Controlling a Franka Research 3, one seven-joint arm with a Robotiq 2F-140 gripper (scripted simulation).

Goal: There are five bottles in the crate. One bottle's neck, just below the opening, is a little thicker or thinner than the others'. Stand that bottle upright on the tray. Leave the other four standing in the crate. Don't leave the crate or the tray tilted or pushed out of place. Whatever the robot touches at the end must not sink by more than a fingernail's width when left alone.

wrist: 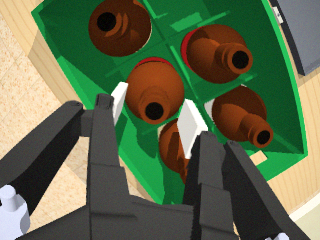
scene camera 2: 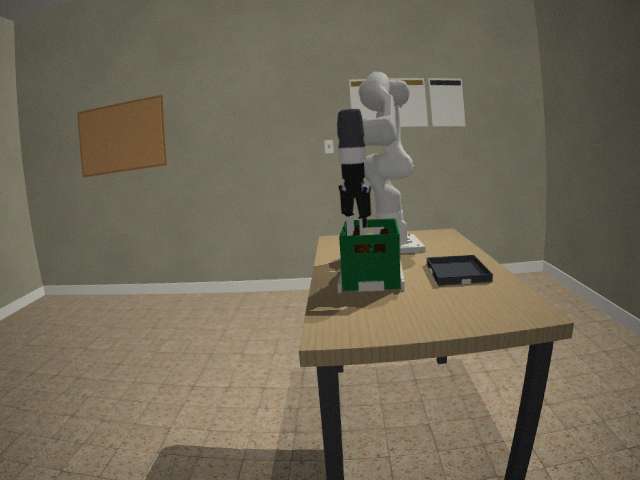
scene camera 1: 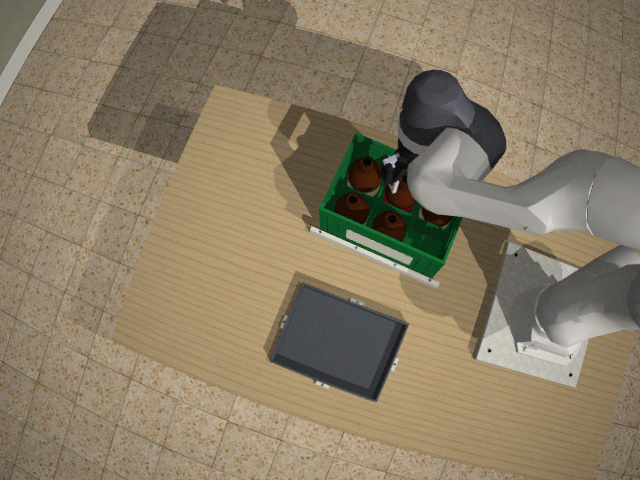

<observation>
gripper: wrist; scene camera 2; scene camera 1 405, 182
green crate: wrist 88, 70; scene camera 2; scene camera 1
same spot on gripper: (scene camera 2: 363, 202) = (wrist: 232, 210)
same spot on green crate: (scene camera 2: 382, 266) = (scene camera 1: 333, 200)
</observation>
